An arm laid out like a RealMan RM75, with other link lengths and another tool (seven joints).
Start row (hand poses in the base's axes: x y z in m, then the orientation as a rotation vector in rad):
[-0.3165 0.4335 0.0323 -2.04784 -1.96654 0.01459]
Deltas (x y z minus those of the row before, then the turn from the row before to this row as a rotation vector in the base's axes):
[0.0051 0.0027 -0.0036 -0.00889 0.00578 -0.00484]
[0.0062 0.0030 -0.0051 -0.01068 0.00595 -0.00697]
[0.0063 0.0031 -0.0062 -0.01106 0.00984 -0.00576]
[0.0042 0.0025 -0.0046 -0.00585 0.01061 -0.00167]
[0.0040 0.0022 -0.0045 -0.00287 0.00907 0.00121]
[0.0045 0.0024 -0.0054 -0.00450 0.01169 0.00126]
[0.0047 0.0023 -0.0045 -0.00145 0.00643 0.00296]
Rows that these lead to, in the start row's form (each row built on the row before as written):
[-0.3114 0.4362 0.0287 -2.05580 -1.96153 0.02822]
[-0.3052 0.4392 0.0236 -2.06683 -1.95481 0.04336]
[-0.2989 0.4423 0.0174 -2.07522 -1.94711 0.06313]
[-0.2947 0.4448 0.0128 -2.07597 -1.94128 0.07941]
[-0.2907 0.4470 0.0083 -2.07270 -1.93829 0.09176]
[-0.2862 0.4494 0.0029 -2.06922 -1.93434 0.10837]
[-0.2815 0.4517 -0.0016 -2.06449 -1.93419 0.11697]

